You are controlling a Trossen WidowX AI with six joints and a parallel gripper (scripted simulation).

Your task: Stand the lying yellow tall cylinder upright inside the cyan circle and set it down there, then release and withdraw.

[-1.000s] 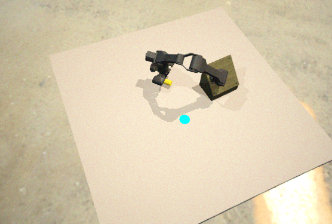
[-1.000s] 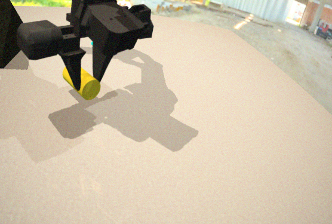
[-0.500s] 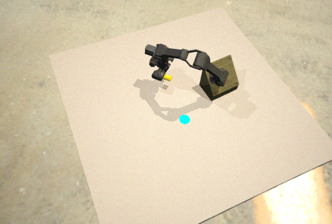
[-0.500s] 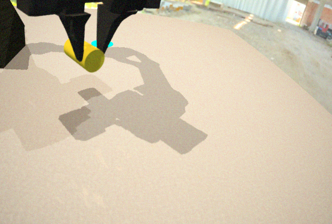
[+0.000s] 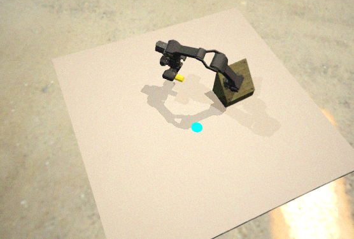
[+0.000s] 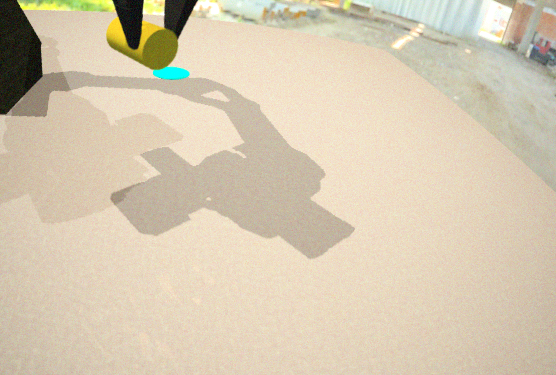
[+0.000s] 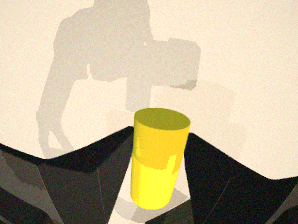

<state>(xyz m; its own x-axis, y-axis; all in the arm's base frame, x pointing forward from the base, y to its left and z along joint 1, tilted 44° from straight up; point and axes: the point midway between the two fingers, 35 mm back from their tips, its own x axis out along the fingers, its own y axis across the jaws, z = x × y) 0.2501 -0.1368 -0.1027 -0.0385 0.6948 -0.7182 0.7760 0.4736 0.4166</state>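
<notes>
My gripper tip is 28 cm to the right of the cyan circle and 12 cm above it. From my gripper tip the other things lie so: yellow cylinder (2 cm to the left, 1 cm behind).
</notes>
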